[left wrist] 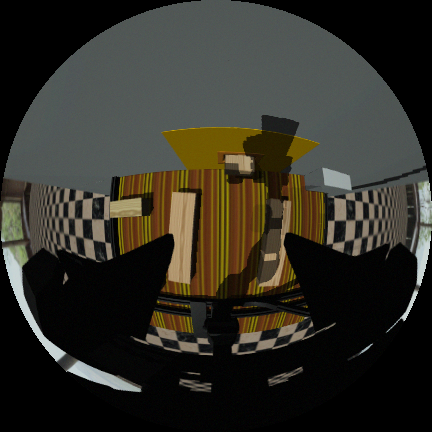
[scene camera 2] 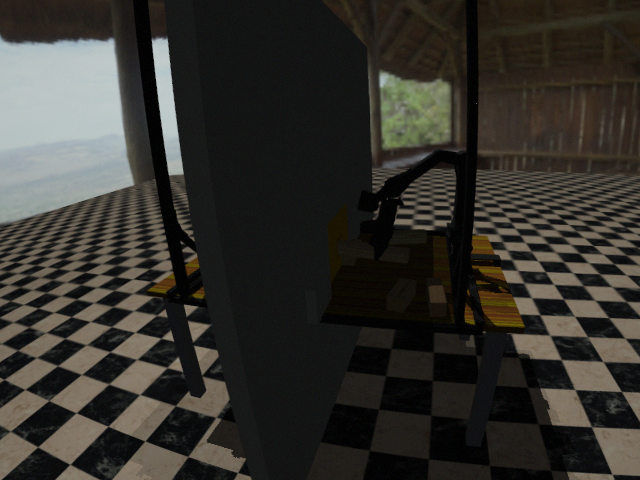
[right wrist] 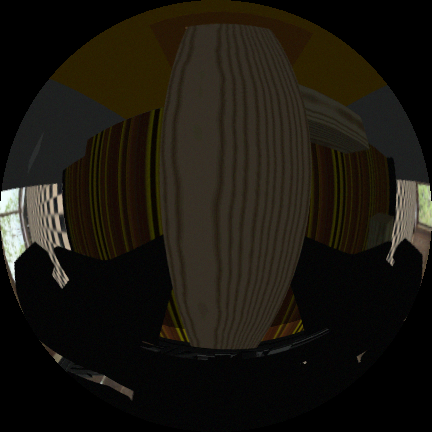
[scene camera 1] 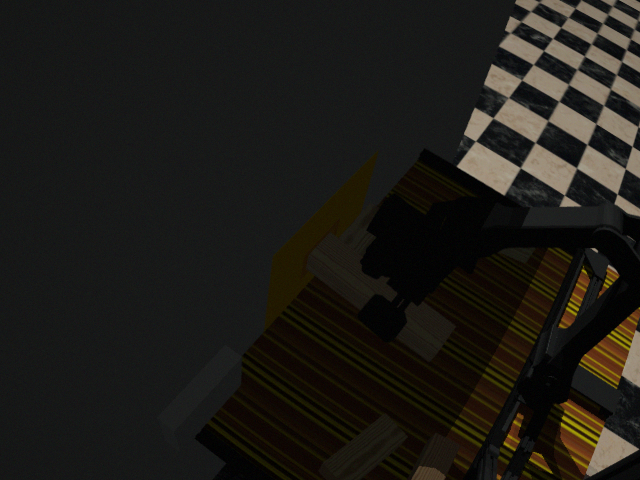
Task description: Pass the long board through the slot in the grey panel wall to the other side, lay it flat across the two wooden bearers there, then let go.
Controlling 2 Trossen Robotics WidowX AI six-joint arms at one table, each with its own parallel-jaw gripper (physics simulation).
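Frame: origin at the left arm's base, x ahead, y left, z up, level; metres.
Seen in the pictures: left gripper, fingertip midpoint: [left wrist: 230, 239]; right gripper, fingertip midpoint: [scene camera 2: 377, 257] [right wrist: 230, 232]; left arm's base, origin of the base link: [left wrist: 220, 310]; right arm's base, origin of the base link: [right wrist: 245, 355] [scene camera 1: 535, 392].
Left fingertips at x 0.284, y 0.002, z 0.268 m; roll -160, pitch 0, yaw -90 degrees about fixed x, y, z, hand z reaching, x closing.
Offsets run from my left fingertips to a thing's top centre. "*": to the spot under its first point.
My right gripper [scene camera 1: 400, 295] [scene camera 2: 378, 252] [right wrist: 230, 232] is shut on the long board @(0.184 m down, 0.279 m ahead, 0.042 m right) [scene camera 1: 338, 263] [scene camera 2: 356, 249] [right wrist: 235, 150], with its fingers on the board's two long sides. The board's far end is in the slot of the yellow plate [scene camera 1: 294, 279] [left wrist: 200, 145] on the grey panel wall [scene camera 1: 155, 155] [scene camera 2: 284, 155] [left wrist: 215, 65]. In the left wrist view the board's end @(* 0.186 m down, 0.130 m ahead, 0.039 m right) [left wrist: 240, 162] shows at the slot, poking out a little. My left gripper [left wrist: 230, 239] is open and empty above that side. Two wooden bearers @(0.249 m down, 0.048 m back, 0.108 m left) [left wrist: 182, 237] @(0.249 m down, 0.064 m back, 0.148 m right) [left wrist: 284, 250] lie there, roughly parallel, running towards the wall.
A wood block @(0.237 m down, 0.223 m ahead, 0.059 m left) [scene camera 1: 359, 235] [right wrist: 335, 120] lies by the wall beside the board. Two more blocks @(0.240 m down, 0.441 m ahead, 0.260 m right) [scene camera 1: 364, 446] @(* 0.243 m down, 0.535 m ahead, 0.213 m right) [scene camera 1: 436, 459] lie near the table's edge. A pale block @(0.240 m down, 0.036 m ahead, 0.284 m left) [left wrist: 126, 207] lies left of the bearers. A grey box @(0.187 m down, 0.164 m ahead, 0.345 m right) [scene camera 1: 201, 384] [left wrist: 337, 179] juts from the wall.
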